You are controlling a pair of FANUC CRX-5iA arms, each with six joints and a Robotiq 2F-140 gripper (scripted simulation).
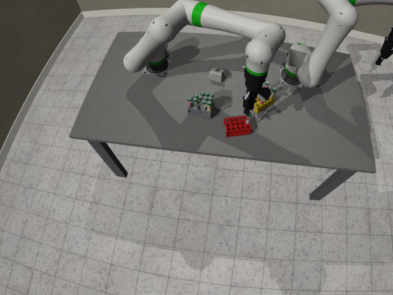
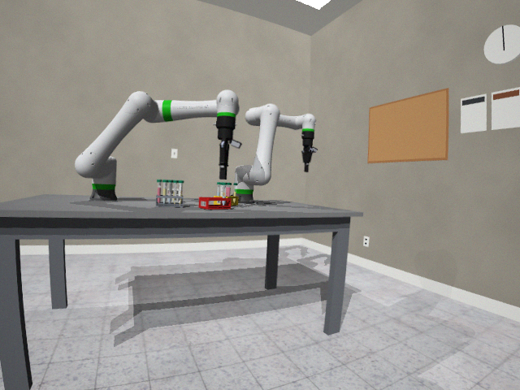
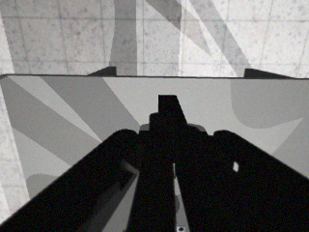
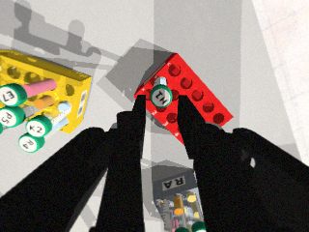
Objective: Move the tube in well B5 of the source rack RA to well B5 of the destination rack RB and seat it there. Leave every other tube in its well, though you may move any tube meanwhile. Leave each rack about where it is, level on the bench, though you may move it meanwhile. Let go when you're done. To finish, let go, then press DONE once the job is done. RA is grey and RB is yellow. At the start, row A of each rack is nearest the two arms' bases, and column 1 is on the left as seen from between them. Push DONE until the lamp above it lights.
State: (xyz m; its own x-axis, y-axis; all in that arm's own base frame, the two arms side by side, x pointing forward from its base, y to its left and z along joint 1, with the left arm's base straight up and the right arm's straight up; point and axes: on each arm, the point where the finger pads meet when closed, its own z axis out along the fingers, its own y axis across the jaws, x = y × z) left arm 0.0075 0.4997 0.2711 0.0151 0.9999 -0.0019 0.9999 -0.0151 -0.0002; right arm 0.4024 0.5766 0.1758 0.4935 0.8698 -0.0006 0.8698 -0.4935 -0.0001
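Note:
My right hand is 110 mm above the green-capped tube marked h1 and 10 mm to the right of it. Also, from my right hand: red rack: 150 mm below, 40 mm to the right, 20 mm ahead; then green-capped tube marked r4: 150 mm behind, 110 mm below, 30 mm to the left; then green-capped tube marked k2: 130 mm behind, 110 mm below, 40 mm to the left.

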